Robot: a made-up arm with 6 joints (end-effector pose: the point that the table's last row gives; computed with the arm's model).
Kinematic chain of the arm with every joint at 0, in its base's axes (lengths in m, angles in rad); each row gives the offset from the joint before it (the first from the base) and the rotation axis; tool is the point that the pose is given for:
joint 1: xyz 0 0 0.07 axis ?
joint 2: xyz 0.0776 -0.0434 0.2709 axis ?
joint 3: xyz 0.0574 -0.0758 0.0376 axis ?
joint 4: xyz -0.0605 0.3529 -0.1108 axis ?
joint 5: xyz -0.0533 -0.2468 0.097 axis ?
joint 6: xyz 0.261 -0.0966 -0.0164 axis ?
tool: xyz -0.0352 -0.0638 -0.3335
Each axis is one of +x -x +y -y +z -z.
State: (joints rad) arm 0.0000 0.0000 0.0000 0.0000 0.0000 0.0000
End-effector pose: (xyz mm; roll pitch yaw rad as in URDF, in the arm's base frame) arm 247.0 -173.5 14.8 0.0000 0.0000 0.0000
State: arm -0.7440 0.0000 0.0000 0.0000 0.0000 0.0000
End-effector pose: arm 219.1 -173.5 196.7 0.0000 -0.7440 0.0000
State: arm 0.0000 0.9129 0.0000 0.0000 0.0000 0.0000
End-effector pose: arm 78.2 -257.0 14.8 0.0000 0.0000 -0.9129
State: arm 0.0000 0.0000 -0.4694 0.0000 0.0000 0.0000
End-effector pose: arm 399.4 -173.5 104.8 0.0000 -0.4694 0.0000
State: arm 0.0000 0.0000 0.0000 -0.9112 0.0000 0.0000
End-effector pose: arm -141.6 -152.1 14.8 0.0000 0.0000 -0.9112
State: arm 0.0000 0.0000 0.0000 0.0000 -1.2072 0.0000
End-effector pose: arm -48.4 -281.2 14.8 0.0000 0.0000 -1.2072
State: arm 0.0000 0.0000 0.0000 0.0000 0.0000 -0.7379
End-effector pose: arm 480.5 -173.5 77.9 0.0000 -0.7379 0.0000
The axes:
joint 1: +y
joint 2: -z
joint 3: +y
joint 4: +z
joint 5: +z
joint 6: +y

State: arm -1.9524 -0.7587 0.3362 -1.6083 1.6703 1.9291
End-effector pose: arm -418.0 -65.2 -316.2 -0.7617 0.1309 -0.4775
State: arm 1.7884 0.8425 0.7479 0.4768 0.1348 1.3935
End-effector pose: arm 236.5 -172.4 12.8 -2.6621 -0.4887 2.5560
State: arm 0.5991 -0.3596 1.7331 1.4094 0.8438 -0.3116
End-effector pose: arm -177.9 354.4 526.3 2.6435 -0.3941 1.1224
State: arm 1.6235 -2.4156 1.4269 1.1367 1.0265 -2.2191
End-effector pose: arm 387.1 -414.8 562.4 -2.5861 -0.3096 1.7862
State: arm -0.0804 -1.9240 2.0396 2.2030 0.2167 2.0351
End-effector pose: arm -396.3 -155.5 17.8 0.6989 -0.1531 -0.9238
